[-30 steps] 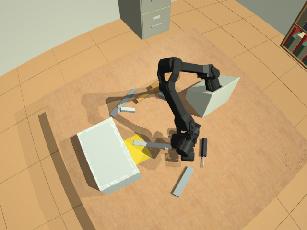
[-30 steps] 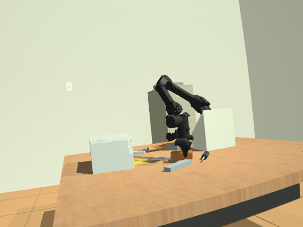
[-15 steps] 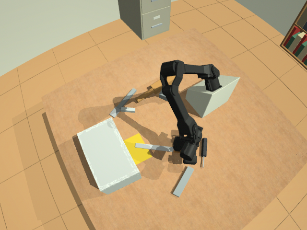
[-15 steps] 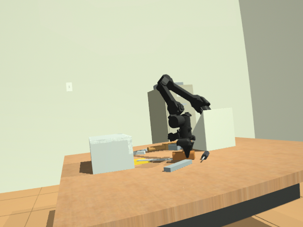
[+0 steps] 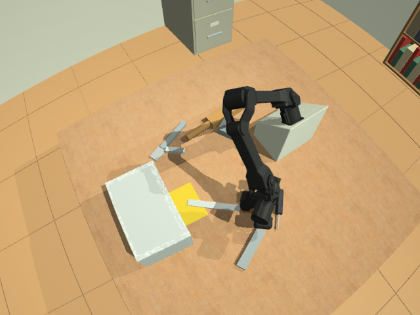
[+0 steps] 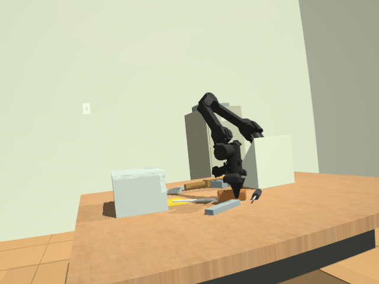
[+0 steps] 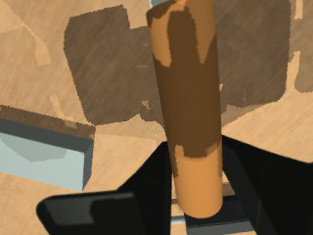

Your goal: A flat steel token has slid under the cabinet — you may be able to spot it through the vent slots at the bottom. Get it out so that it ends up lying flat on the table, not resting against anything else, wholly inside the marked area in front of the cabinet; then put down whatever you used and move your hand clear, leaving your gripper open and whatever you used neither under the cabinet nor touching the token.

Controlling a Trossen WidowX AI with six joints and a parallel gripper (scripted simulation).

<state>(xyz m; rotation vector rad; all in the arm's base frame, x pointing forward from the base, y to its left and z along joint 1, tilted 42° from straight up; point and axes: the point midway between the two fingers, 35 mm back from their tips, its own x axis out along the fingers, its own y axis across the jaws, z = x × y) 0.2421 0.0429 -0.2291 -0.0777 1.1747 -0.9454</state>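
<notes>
Right now the black screwdriver is 6 cm behind my gripper tip and 4 cm to the left of it. Round my gripper tip: grey block: 37 cm to the right, 8 cm behind, 1 cm above; then grey bar: 11 cm to the left, 11 cm ahead; then flat grey token: 34 cm ahead, 13 cm to the right, 1 cm below.
</notes>
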